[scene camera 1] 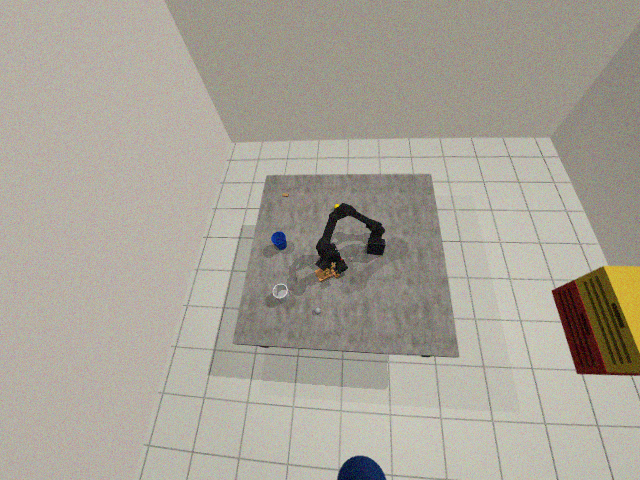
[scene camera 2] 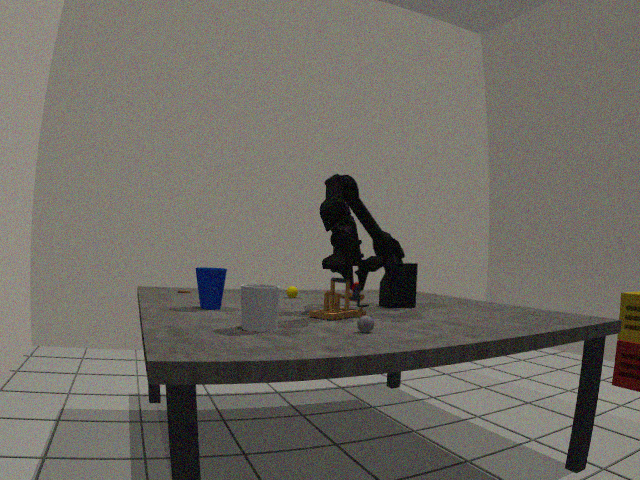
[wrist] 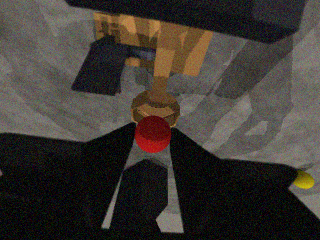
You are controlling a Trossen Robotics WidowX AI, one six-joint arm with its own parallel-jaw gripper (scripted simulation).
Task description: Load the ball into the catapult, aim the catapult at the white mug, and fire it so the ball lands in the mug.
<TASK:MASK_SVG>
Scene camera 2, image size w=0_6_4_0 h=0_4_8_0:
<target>gripper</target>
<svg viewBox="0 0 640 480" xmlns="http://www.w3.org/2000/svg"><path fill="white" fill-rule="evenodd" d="M359 238L352 241L351 245L345 250L337 250L333 247L333 254L322 261L323 269L330 269L332 273L338 272L344 279L350 279L350 290L352 290L352 285L354 284L353 266L358 266L359 270L355 273L358 275L359 285L362 285L361 290L365 287L369 272L375 272L384 266L384 260L381 256L371 256L366 260L362 260L364 254L360 250L362 240L359 240Z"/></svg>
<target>white mug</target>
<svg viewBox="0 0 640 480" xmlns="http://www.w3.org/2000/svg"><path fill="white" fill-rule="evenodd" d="M241 285L241 322L243 329L255 332L277 331L280 287L269 284Z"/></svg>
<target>blue cup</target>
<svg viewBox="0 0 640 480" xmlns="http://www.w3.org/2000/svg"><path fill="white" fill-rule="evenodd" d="M196 268L201 309L221 309L227 269Z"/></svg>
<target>wooden catapult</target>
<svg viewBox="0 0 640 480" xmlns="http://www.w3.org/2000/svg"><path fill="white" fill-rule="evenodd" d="M309 311L309 317L335 321L342 318L366 316L366 311L362 311L362 307L369 307L369 305L360 305L360 300L364 298L364 295L360 294L362 285L355 284L354 292L350 293L350 279L332 278L330 291L324 293L324 309ZM350 300L355 302L358 300L356 307L359 307L359 310L349 308ZM340 297L345 298L345 308L340 307ZM335 282L346 283L345 295L335 293Z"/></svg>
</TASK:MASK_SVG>
